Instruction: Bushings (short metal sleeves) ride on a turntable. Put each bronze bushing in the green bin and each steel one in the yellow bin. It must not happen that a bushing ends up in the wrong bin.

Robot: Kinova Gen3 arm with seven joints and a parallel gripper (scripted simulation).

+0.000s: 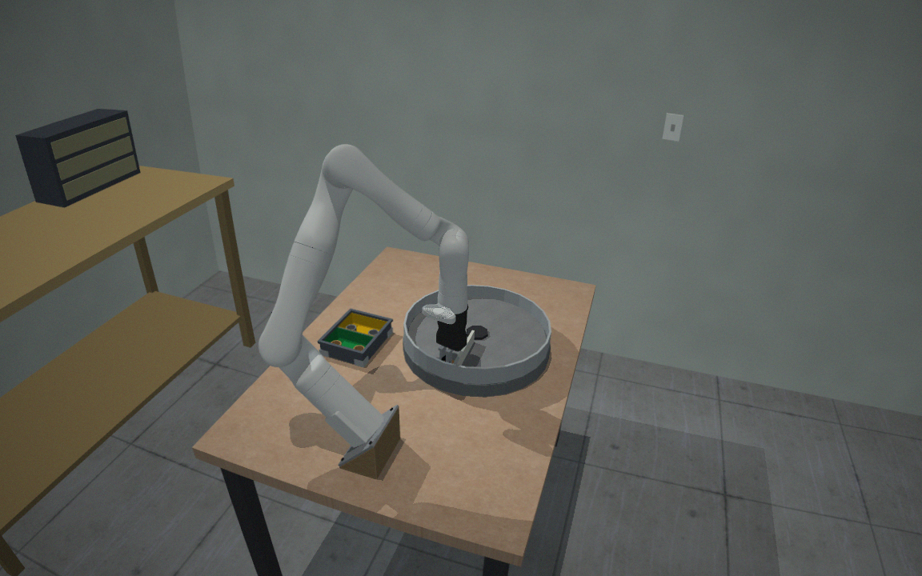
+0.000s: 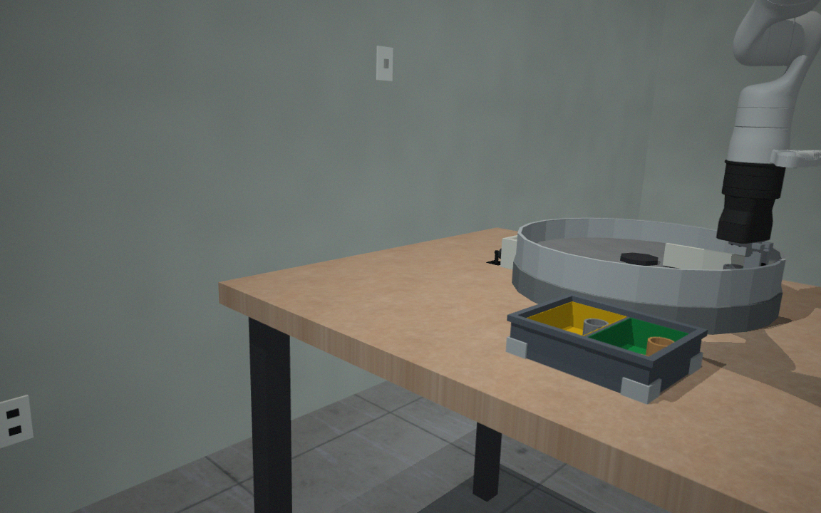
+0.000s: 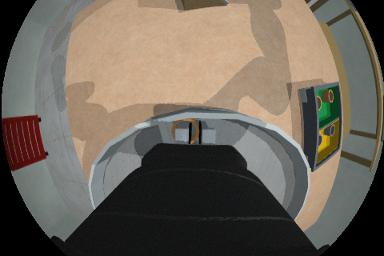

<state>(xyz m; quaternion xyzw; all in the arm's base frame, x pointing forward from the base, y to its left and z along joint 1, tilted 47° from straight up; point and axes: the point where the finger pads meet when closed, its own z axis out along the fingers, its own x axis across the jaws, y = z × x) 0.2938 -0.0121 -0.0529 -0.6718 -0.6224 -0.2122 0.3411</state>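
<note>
The bin tray lies 31 cm to the left of my hand, 5 cm below it and 4 cm ahead of it. The rest, counted from my hand: grey turntable 19 cm ahead, 2 cm below, 1 cm to the right.
</note>
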